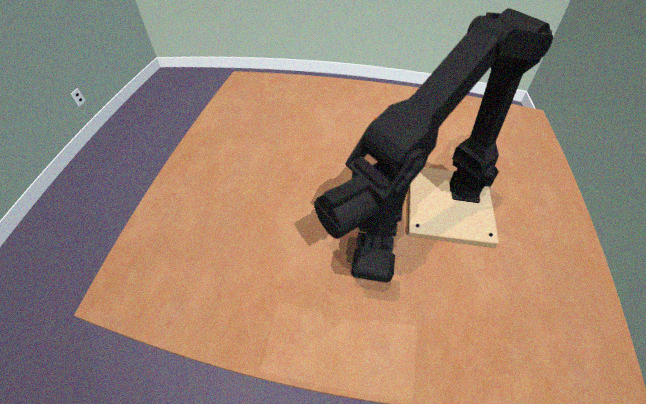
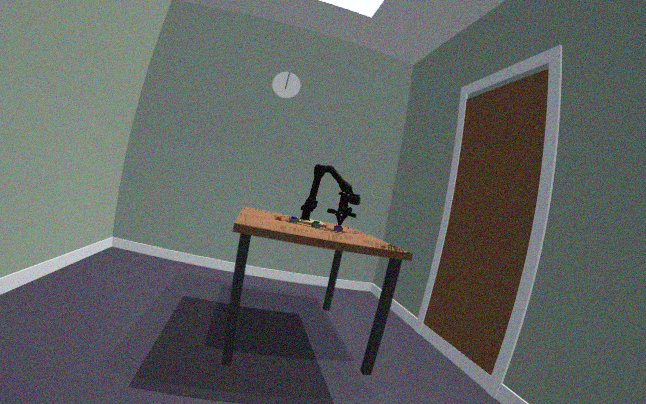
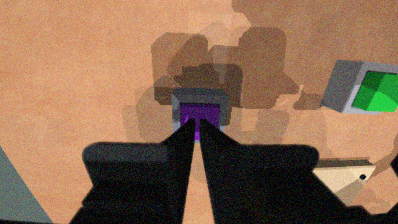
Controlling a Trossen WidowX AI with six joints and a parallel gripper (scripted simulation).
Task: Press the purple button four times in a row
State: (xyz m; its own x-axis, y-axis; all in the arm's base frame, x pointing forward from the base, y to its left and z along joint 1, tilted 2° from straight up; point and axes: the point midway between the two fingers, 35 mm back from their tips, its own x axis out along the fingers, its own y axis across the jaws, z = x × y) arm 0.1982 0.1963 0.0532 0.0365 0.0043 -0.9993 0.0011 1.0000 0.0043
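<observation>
Right now the purple button is 1 cm below my gripper tip. The rest, counted from my gripper tip: green button: 4 cm ahead, 16 cm to the right.
</observation>
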